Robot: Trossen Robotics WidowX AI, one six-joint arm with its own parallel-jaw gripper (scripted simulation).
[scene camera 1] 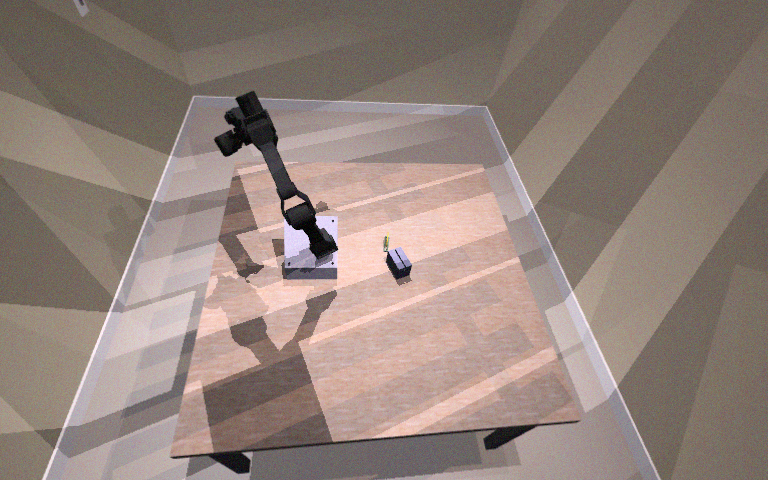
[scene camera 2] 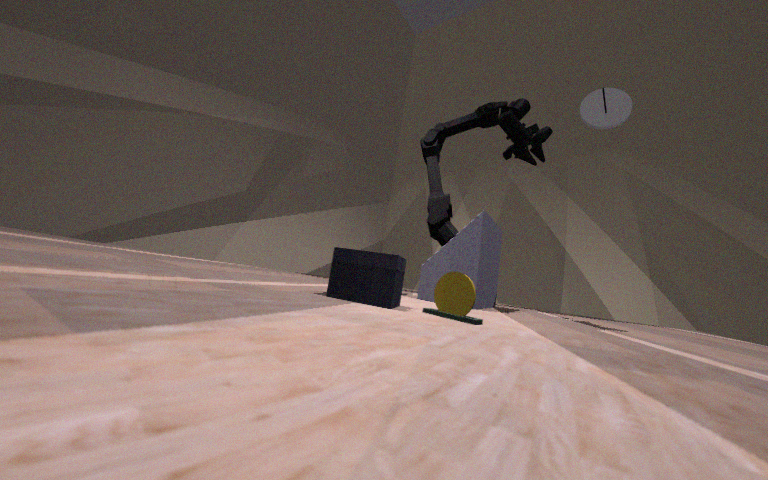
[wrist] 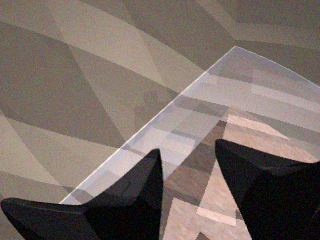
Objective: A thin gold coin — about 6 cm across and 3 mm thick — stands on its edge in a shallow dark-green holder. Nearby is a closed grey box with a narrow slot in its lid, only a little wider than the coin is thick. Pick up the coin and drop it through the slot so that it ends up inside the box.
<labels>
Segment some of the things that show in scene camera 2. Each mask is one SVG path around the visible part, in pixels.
The gripper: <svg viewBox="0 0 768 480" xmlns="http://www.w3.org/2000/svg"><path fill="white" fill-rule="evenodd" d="M506 133L508 135L507 139L511 140L514 144L507 147L503 153L505 160L510 159L511 154L514 154L515 159L521 159L536 165L537 163L531 155L533 153L540 161L545 162L541 144L547 141L547 138L553 133L550 127L546 126L539 130L538 125L535 123L525 128L525 123L523 122L523 124L519 123L515 129Z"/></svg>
A gold coin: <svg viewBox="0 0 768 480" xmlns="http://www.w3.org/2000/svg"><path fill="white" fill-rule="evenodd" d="M451 271L440 277L436 283L434 290L435 304L439 311L465 316L474 307L476 291L472 280L467 275L458 271Z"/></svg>
</labels>
